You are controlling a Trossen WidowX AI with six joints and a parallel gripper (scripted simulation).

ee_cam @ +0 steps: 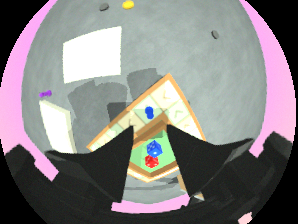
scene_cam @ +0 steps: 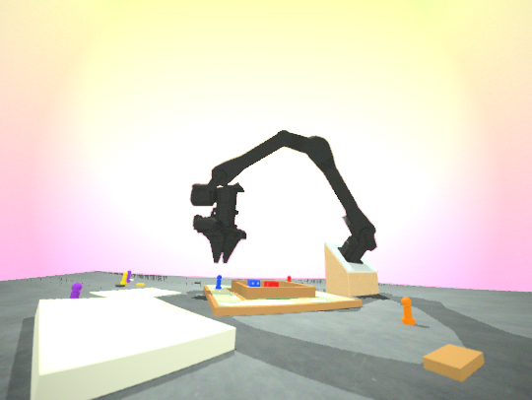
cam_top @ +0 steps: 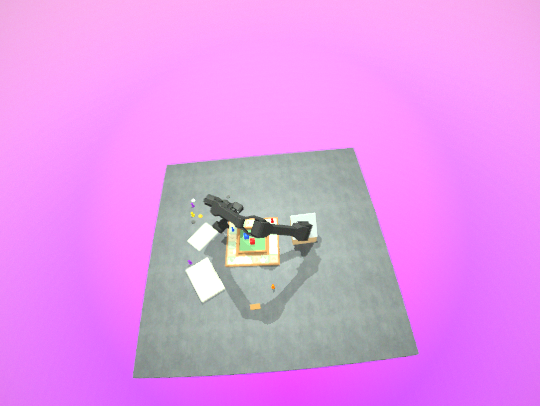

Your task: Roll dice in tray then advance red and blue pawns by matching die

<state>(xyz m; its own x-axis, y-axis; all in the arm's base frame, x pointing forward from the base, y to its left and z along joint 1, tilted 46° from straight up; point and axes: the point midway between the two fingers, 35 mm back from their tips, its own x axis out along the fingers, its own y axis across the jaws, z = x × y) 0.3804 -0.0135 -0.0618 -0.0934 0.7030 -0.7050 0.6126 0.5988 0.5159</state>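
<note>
Right now my gripper tip is 50 mm above the blue pawn. From my gripper tip the other things lie so: orange pawn: 220 mm behind, 330 mm to the left, 60 mm below; red pawn: 220 mm behind, 50 mm to the right, 50 mm below.
</note>
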